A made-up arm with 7 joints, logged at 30 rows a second.
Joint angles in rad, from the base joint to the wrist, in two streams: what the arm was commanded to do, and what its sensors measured. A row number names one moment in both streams.
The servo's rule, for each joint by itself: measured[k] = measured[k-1] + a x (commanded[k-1-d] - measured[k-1]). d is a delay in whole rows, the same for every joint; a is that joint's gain. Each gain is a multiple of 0.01, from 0.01 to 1. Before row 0 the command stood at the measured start. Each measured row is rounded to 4 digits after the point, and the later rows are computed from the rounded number. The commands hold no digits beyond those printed.
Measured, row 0:
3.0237 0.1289 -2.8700 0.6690 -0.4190 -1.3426 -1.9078
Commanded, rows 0 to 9:
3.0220 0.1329 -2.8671 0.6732 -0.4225 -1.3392 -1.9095
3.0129 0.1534 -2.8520 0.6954 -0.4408 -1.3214 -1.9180
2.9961 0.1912 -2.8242 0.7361 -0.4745 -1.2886 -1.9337
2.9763 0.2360 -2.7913 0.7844 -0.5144 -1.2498 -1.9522
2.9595 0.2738 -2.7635 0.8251 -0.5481 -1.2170 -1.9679
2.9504 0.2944 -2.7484 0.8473 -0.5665 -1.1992 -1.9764
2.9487 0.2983 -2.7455 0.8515 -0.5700 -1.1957 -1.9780
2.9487 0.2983 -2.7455 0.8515 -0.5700 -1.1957 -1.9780
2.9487 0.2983 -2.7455 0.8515 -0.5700 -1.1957 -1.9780
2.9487 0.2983 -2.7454 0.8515 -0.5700 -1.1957 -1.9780
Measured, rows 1 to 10:
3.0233 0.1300 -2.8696 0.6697 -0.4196 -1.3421 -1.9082
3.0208 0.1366 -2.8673 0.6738 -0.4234 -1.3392 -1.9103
3.0149 0.1519 -2.8617 0.6838 -0.4326 -1.3321 -1.9152
3.0056 0.1754 -2.8525 0.6999 -0.4473 -1.3206 -1.9230
2.9945 0.2030 -2.8409 0.7199 -0.4654 -1.3061 -1.9324
2.9839 0.2286 -2.8289 0.7403 -0.4836 -1.2911 -1.9416
2.9755 0.2481 -2.8181 0.7581 -0.4992 -1.2777 -1.9492
2.9691 0.2622 -2.8087 0.7730 -0.5119 -1.2662 -1.9552
2.9642 0.2723 -2.8005 0.7856 -0.5224 -1.2563 -1.9600
2.9605 0.2796 -2.7933 0.7961 -0.5310 -1.2478 -1.9638
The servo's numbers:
d 0
a 0.24 0.28 0.13 0.16 0.18 0.14 0.21

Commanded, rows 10 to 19:
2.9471 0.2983 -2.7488 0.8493 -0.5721 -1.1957 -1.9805
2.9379 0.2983 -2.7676 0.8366 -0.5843 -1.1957 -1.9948
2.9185 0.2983 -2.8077 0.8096 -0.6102 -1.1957 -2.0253
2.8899 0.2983 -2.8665 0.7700 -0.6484 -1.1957 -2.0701
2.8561 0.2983 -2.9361 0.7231 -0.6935 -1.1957 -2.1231
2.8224 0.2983 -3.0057 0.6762 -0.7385 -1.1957 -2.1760
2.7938 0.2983 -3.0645 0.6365 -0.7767 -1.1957 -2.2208
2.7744 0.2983 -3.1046 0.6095 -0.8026 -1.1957 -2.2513
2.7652 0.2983 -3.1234 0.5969 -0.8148 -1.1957 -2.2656
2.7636 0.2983 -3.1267 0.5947 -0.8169 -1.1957 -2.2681
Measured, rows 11 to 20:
2.9573 0.2848 -2.7875 0.8046 -0.5384 -1.2405 -1.9673
2.9526 0.2886 -2.7849 0.8097 -0.5467 -1.2342 -1.9731
2.9444 0.2913 -2.7879 0.8097 -0.5581 -1.2288 -1.9841
2.9313 0.2933 -2.7981 0.8033 -0.5744 -1.2242 -2.0022
2.9133 0.2947 -2.8160 0.7905 -0.5958 -1.2202 -2.0276
2.8915 0.2957 -2.8407 0.7722 -0.6215 -1.2168 -2.0588
2.8681 0.2964 -2.8698 0.7505 -0.6494 -1.2138 -2.0928
2.8456 0.2969 -2.9003 0.7279 -0.6770 -1.2113 -2.1261
2.8263 0.2973 -2.9293 0.7069 -0.7018 -1.2091 -2.1554
2.8113 0.2976 -2.9550 0.6889 -0.7225 -1.2072 -2.1791

